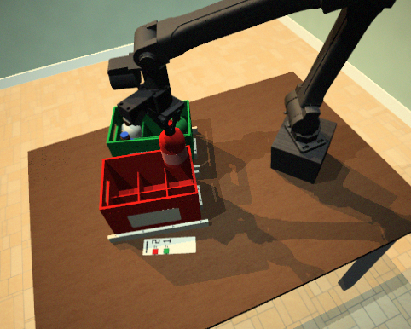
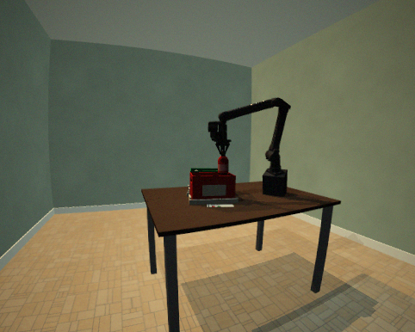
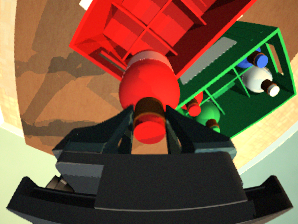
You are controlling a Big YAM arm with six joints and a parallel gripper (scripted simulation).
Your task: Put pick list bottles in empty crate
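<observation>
The red bottle lies 60 mm below my hand and 10 mm behind it. The rest, counted from my hand: blue-capped bottle 220 mm below, 180 mm to the right, 130 mm ahead; red crate 230 mm below, 90 mm ahead, 30 mm to the left; green crate 230 mm below, 200 mm to the right, 30 mm ahead.
</observation>
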